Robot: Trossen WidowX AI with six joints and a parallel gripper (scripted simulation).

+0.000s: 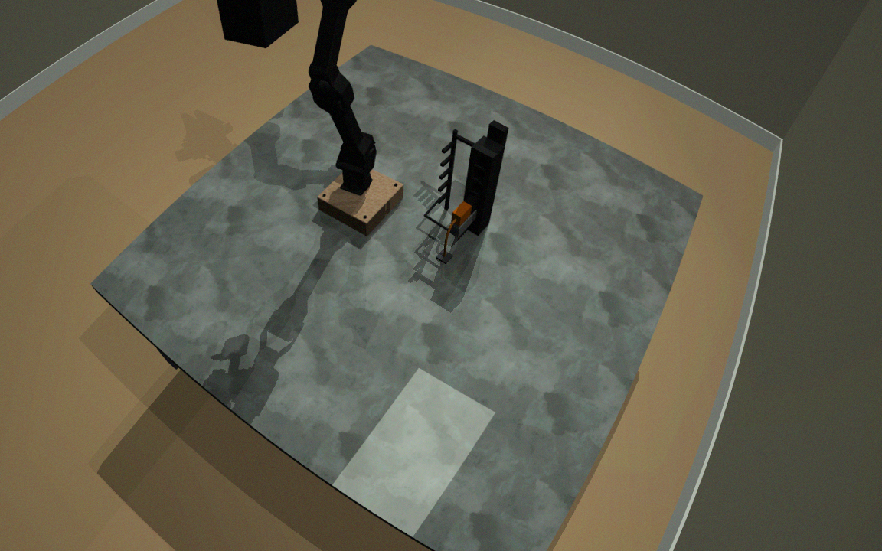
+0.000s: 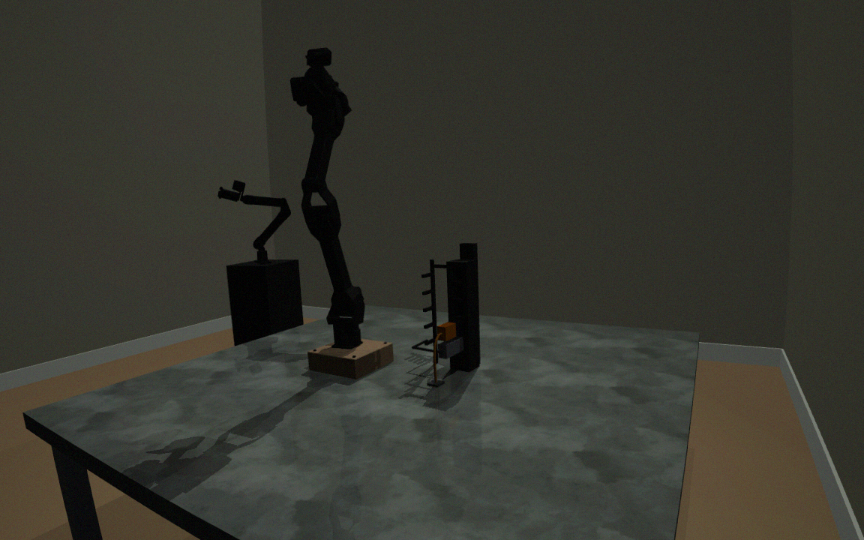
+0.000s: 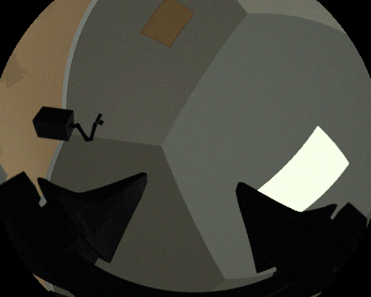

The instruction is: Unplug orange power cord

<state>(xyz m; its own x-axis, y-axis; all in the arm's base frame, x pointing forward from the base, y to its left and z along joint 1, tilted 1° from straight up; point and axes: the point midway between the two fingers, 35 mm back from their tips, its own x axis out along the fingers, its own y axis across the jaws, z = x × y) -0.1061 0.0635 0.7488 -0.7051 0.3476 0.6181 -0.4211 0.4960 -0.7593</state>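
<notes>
My gripper tip is now 70 cm above the orange plug, 44 cm short of it and 9 cm to the left of it.
</notes>
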